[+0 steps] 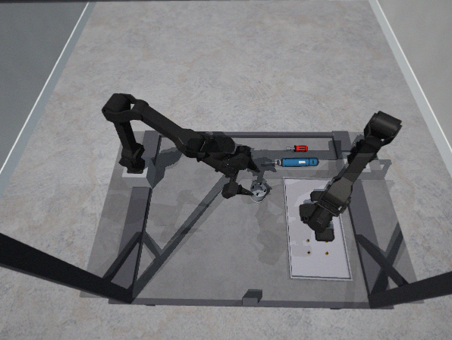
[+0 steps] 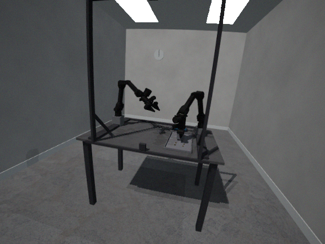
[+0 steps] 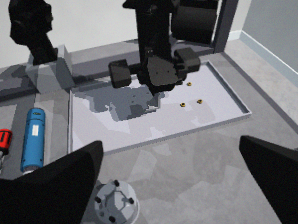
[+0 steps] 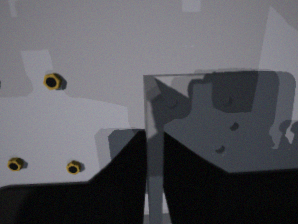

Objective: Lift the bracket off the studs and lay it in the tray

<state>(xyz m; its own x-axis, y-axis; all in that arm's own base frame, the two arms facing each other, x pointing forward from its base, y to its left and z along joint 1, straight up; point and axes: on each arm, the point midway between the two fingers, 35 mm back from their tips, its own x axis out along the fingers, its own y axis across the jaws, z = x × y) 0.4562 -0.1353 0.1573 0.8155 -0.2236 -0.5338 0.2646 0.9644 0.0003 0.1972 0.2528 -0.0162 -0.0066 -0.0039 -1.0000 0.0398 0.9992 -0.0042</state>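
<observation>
Now: the tray 6 cm below my right hand and 1 cm ahead of it. Also, from my right hand: round joint module 21 cm to the left, 14 cm ahead, 3 cm below; then small red tool 37 cm ahead, 5 cm below, 1 cm to the left; then grey bracket 3 cm below, 3 cm ahead.
</observation>
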